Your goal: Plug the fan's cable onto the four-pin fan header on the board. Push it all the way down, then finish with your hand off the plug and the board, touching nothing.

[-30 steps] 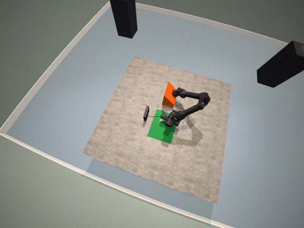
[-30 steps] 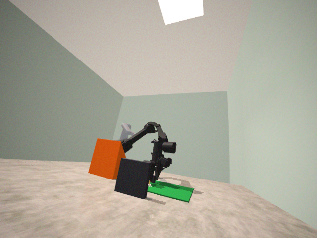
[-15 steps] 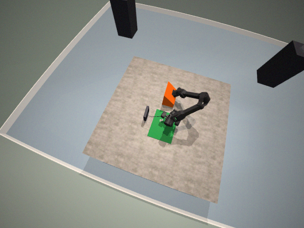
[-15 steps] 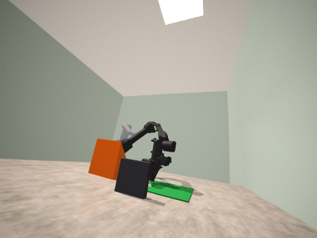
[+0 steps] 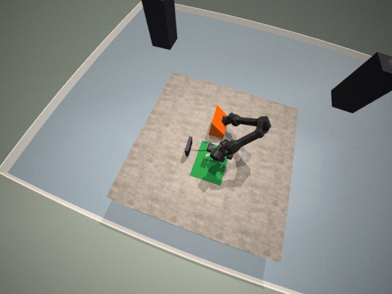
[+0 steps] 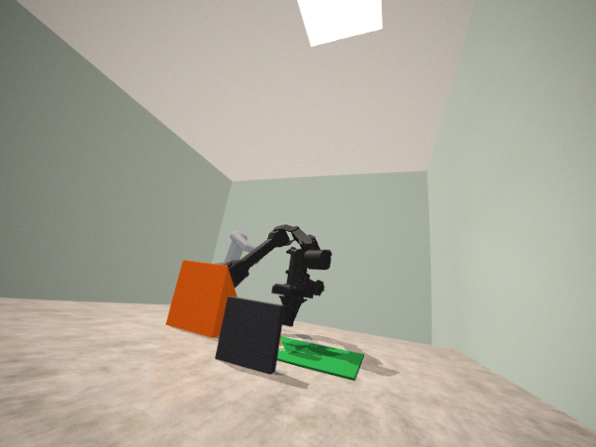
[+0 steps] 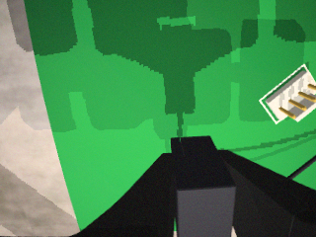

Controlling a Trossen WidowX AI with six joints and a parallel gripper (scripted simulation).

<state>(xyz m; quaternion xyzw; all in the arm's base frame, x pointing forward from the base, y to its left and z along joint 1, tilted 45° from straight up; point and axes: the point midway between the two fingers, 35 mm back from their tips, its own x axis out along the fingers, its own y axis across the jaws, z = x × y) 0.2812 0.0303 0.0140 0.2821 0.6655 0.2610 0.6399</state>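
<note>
Right now the dark plug is 1 cm behind my gripper tip and 1 cm above it. Also, from my gripper tip: dark flat fan (23 cm to the right, 1 cm ahead); green board (8 cm below, 5 cm ahead, 3 cm to the right); white four-pin fan header (7 cm to the right, 6 cm below, 1 cm ahead).
</note>
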